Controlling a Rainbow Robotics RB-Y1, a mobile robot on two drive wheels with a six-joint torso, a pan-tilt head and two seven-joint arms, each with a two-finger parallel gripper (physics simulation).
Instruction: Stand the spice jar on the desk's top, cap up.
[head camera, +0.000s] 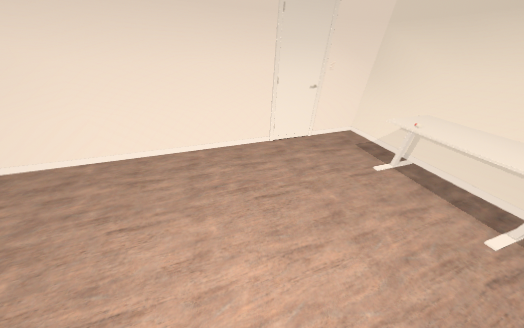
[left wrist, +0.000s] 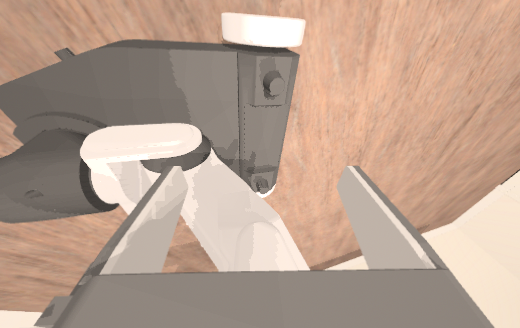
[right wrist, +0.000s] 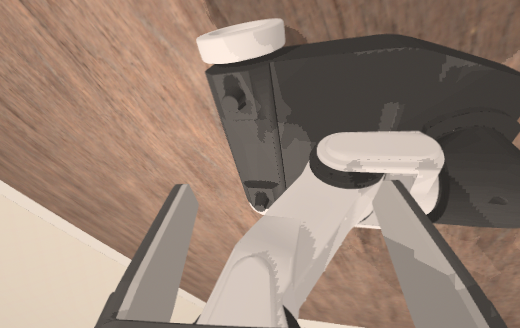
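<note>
The white desk stands at the right of the head view, some way off, and is cut off by the view's right edge. A tiny red and white thing, perhaps the spice jar, is on the desk's top near its left end. It is too small to tell whether it is upright or lying. My left gripper is open, with no object between its fingers. My right gripper is open, with no object between its fingers. Both are far from the desk, and neither shows in the head view.
A white door with a handle is in the back wall, left of the room's corner. The desk's feet rest on the brown wooden floor. My robot's dark base shows behind the fingers in both wrist views.
</note>
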